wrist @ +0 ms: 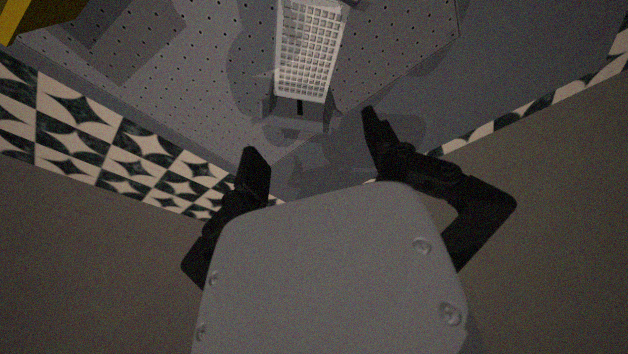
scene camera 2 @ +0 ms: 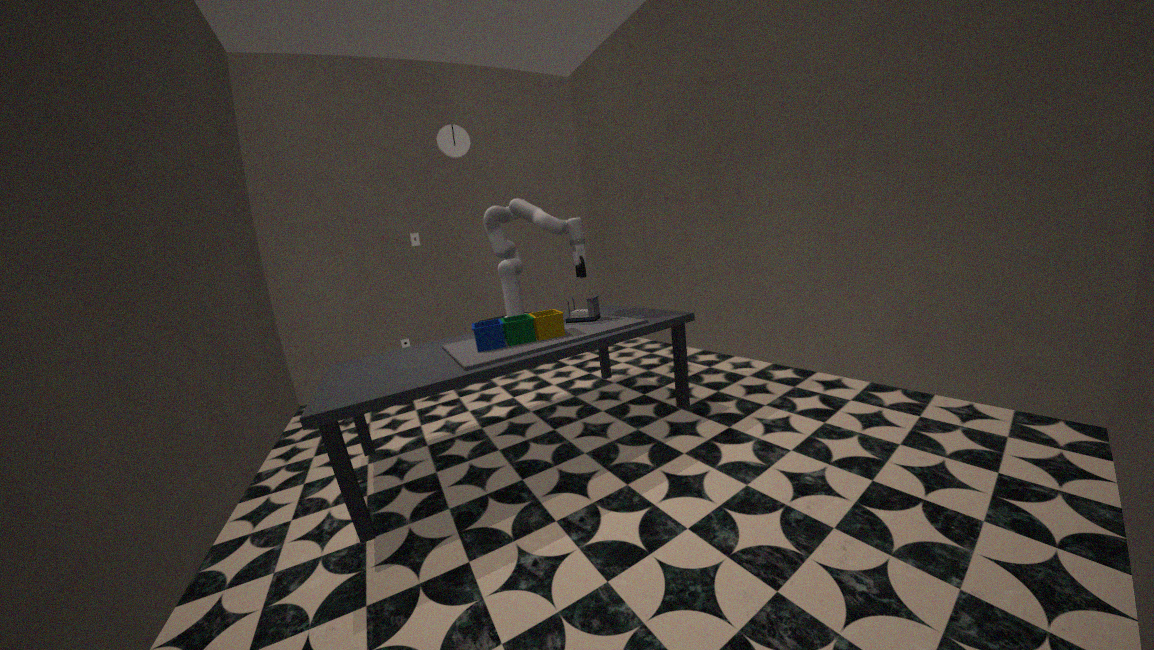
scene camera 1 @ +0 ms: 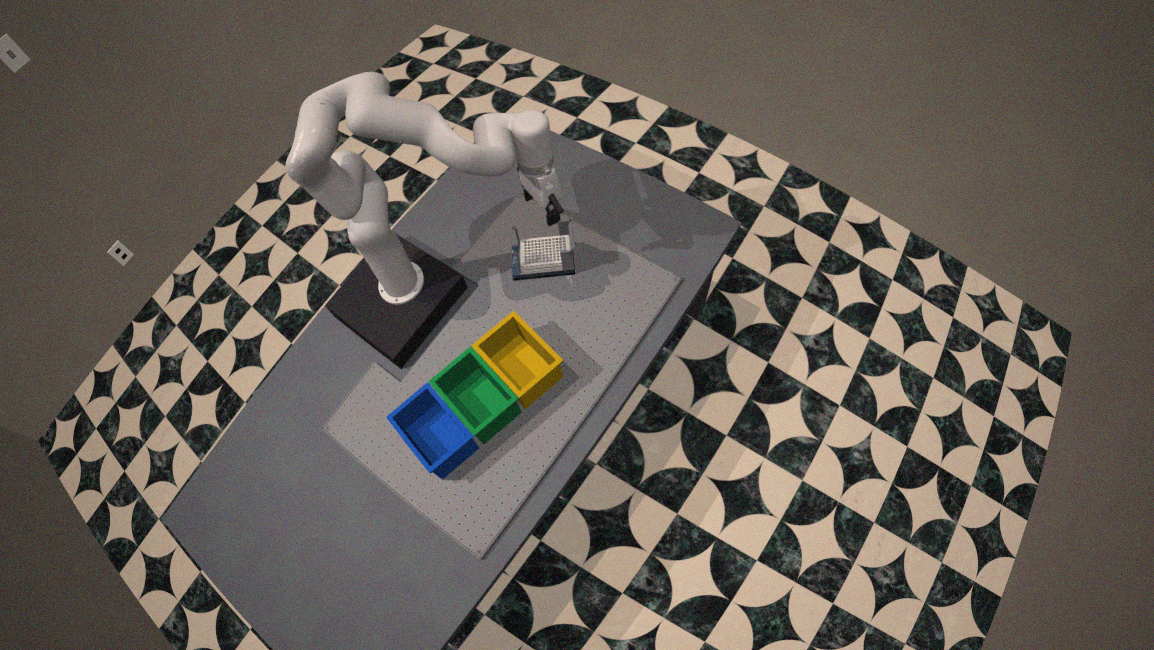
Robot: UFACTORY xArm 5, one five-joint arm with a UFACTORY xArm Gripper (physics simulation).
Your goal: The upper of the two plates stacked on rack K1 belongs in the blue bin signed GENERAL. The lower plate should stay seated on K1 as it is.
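Pixels of known places: gripper, fingertip midpoint: [wrist: 309,141] [scene camera 2: 581,277] [scene camera 1: 542,210]; arm's base, link origin: [scene camera 1: 401,283].
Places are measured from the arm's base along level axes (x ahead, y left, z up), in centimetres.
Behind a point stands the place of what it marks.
Observation:
A white gridded plate [scene camera 1: 542,251] {y 25.8, x 27.1, z -0.1 cm} [scene camera 2: 579,313] {y 22.3, x 29.2, z -0.7 cm} [wrist: 310,50] {y 26.1, x 26.7, z 0.0 cm} lies flat on the dark rack [scene camera 1: 524,276] {y 19.0, x 25.6, z -3.7 cm} [scene camera 2: 583,320] {y 23.0, x 31.0, z -4.3 cm} [wrist: 292,121] {y 29.4, x 33.6, z 6.0 cm}. It is the top of the stack; the lower plate cannot be made out separately. The blue bin [scene camera 1: 432,431] {y -26.4, x 29.4, z -4.5 cm} [scene camera 2: 489,335] {y -29.1, x 39.6, z 0.9 cm} stands at the end of a row of three bins and looks empty inside; its sign is not readable. My gripper [scene camera 1: 540,206] {y 26.7, x 28.6, z 17.2 cm} [scene camera 2: 580,275] {y 26.7, x 28.6, z 17.2 cm} [wrist: 309,141] {y 26.7, x 28.6, z 17.2 cm} is open with nothing between its fingers. It hangs above the rack, apart from the plate, which lies ahead of the fingertips in the wrist view.
A green bin [scene camera 1: 474,394] {y -13.3, x 32.8, z -4.6 cm} [scene camera 2: 519,330] {y -17.0, x 43.0, z 0.7 cm} stands beside the blue one, and a yellow bin [scene camera 1: 517,355] {y 0.3, x 36.1, z -4.5 cm} [scene camera 2: 549,324] {y -4.5, x 46.5, z 0.9 cm} [wrist: 14,20] {y 2.7, x 44.9, z 4.8 cm} stands nearest the rack. A grey upright block [scene camera 1: 566,241] [scene camera 2: 593,306] and thin posts rise at the rack's edges. The perforated board [scene camera 1: 621,290] {y 28.3, x 48.4, z -5.1 cm} lies under rack and bins.

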